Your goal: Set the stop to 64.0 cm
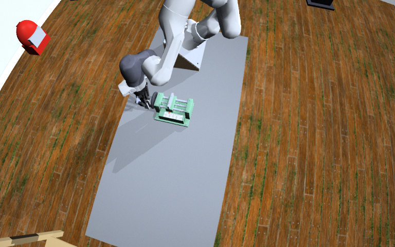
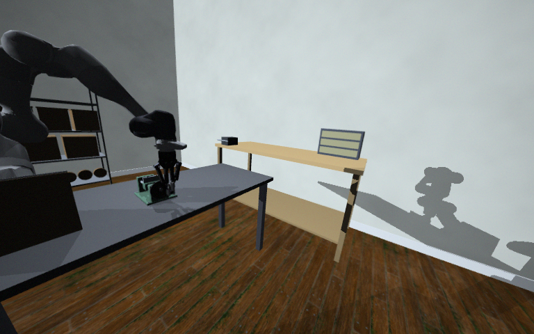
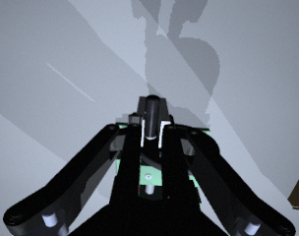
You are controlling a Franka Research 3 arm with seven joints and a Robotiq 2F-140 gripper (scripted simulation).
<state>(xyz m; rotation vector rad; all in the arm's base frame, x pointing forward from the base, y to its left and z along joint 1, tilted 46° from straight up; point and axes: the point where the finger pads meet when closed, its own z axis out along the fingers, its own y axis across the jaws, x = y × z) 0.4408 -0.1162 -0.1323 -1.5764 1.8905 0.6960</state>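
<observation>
My gripper is now 13 cm to the right of the stop carriage and 1 cm below it. The rest, counted from my hand: dark handwheel: 2 cm to the left, 1 cm below, 1 cm behind.
</observation>
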